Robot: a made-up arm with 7 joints. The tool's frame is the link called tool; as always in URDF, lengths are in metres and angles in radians.
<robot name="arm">
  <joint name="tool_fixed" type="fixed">
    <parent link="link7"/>
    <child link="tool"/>
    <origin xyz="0 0 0" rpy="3.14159 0 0"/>
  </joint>
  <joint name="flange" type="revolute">
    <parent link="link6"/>
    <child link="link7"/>
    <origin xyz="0 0 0.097" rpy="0 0 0"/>
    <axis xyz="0 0 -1"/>
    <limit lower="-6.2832" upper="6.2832"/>
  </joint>
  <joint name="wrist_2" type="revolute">
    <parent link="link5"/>
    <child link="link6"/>
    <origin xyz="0 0 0.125" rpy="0 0 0"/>
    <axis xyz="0 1 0"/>
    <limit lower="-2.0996" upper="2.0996"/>
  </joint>
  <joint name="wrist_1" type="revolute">
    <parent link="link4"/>
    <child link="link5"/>
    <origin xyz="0 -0.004 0.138" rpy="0 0 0"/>
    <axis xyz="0 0 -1"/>
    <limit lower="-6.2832" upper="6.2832"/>
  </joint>
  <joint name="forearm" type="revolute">
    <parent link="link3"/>
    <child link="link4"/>
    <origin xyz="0 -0.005 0.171" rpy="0 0 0"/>
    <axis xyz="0 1 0"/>
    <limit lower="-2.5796" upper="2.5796"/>
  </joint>
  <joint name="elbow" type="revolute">
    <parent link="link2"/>
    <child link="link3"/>
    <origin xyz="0 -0.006 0.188" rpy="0 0 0"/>
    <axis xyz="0 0 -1"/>
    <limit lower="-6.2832" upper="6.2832"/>
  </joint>
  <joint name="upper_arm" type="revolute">
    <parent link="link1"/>
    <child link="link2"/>
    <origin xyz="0 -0.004 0.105" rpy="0 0 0"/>
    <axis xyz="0 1 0"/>
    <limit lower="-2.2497" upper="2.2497"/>
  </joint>
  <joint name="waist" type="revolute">
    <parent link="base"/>
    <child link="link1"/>
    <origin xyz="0 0 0.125" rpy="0 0 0"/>
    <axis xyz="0 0 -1"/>
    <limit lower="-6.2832" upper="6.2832"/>
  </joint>
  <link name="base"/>
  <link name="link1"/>
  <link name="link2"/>
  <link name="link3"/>
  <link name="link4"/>
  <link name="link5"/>
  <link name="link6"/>
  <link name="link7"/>
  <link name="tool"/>
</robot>
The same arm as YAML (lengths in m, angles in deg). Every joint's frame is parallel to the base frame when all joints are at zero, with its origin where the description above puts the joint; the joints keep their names.
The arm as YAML. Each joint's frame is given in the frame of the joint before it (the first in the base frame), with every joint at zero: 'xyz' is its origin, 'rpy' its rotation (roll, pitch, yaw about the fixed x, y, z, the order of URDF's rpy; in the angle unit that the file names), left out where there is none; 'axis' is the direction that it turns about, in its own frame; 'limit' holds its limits. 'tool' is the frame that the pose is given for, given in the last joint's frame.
units:
  length: m
  angle: deg
joints:
  - name: waist
    type: revolute
    origin:
      xyz: [0.0, 0.0, 0.125]
    axis: [0.0, 0.0, -1.0]
    limit:
      lower: -360.0
      upper: 360.0
  - name: upper_arm
    type: revolute
    origin:
      xyz: [0.0, -0.004, 0.105]
    axis: [0.0, 1.0, 0.0]
    limit:
      lower: -128.9
      upper: 128.9
  - name: elbow
    type: revolute
    origin:
      xyz: [0.0, -0.006, 0.188]
    axis: [0.0, 0.0, -1.0]
    limit:
      lower: -360.0
      upper: 360.0
  - name: forearm
    type: revolute
    origin:
      xyz: [0.0, -0.005, 0.171]
    axis: [0.0, 1.0, 0.0]
    limit:
      lower: -147.8
      upper: 147.8
  - name: wrist_1
    type: revolute
    origin:
      xyz: [0.0, -0.004, 0.138]
    axis: [0.0, 0.0, -1.0]
    limit:
      lower: -360.0
      upper: 360.0
  - name: wrist_2
    type: revolute
    origin:
      xyz: [0.0, 0.0, 0.125]
    axis: [0.0, 1.0, 0.0]
    limit:
      lower: -120.3
      upper: 120.3
  - name: flange
    type: revolute
    origin:
      xyz: [0.0, 0.0, 0.097]
    axis: [0.0, 0.0, -1.0]
    limit:
      lower: -360.0
      upper: 360.0
tool:
  origin:
    xyz: [0.0, 0.0, 0.0]
    rpy: [180.0, 0.0, 0.0]

